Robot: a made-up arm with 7 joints.
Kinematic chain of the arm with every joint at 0, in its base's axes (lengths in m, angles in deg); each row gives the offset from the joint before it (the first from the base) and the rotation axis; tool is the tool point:
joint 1: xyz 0 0 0.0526 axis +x
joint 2: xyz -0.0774 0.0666 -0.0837 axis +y
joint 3: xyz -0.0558 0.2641 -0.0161 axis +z
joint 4: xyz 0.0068 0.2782 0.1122 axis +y
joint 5: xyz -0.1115 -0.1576 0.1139 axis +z
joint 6: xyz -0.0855 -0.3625 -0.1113 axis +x
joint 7: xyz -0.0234 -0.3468 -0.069 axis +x
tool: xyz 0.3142 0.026 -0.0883
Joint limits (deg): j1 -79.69..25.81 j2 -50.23..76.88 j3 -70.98..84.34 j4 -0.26..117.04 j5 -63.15..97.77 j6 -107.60..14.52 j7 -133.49..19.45
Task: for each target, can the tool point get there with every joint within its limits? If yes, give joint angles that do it. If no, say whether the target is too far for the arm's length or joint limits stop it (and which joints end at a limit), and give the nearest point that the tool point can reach.
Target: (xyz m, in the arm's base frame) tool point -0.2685 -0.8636 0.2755
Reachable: no: joint limits stop it (at a limit: joint 1, joint 2, joint 4, joint 5, joint 6) | nearest point -0.3458 -0.6420 0.1933 | short by 0.249 m
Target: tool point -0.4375 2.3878 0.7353
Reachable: no: too far | nearest point -0.2794 1.0859 0.3582 | short by 1.365 m
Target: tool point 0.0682 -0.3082 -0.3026
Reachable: yes | joints -29.08 18.80 27.21 71.95 24.62 -1.82 -106.88
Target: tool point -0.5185 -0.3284 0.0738
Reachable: yes | joints 11.43 -25.92 -14.24 60.40 -25.27 -18.45 -78.00
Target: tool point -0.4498 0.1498 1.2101
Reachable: no: joint limits stop it (at a limit: joint 1, joint 3, joint 5) | nearest point -0.3839 0.1735 1.0130 | short by 0.209 m
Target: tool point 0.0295 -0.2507 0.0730
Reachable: yes | joints -11.58 48.23 -16.19 32.89 8.20 -49.73 -0.06
